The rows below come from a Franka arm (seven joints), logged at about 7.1 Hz.
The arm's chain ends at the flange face. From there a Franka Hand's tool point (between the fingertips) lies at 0.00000 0.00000 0.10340 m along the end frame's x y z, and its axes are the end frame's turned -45 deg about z.
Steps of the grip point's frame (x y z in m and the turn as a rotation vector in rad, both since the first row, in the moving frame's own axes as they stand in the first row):
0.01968 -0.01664 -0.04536 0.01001 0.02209 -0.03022
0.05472 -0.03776 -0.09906 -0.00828 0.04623 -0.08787
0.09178 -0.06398 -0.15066 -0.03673 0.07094 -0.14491
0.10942 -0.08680 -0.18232 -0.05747 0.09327 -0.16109
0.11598 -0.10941 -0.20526 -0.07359 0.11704 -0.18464
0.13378 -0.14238 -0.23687 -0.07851 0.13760 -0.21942
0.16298 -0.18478 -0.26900 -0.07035 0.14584 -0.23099
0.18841 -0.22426 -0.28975 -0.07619 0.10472 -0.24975
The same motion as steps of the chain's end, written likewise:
0.00130 -0.02332 -0.04533 0.02270 0.00854 -0.03022
0.00814 -0.06245 -0.09895 0.02683 0.03854 -0.08787
0.01200 -0.10708 -0.15033 0.02419 0.07613 -0.14491
0.00525 -0.13526 -0.18170 0.02531 0.10659 -0.16109
-0.00888 -0.15495 -0.20428 0.03072 0.13480 -0.18464
-0.02122 -0.18928 -0.23558 0.04178 0.15281 -0.21942
-0.03038 -0.23864 -0.26765 0.05338 0.15287 -0.23099
-0.03814 -0.28810 -0.28889 0.02017 0.12792 -0.24975

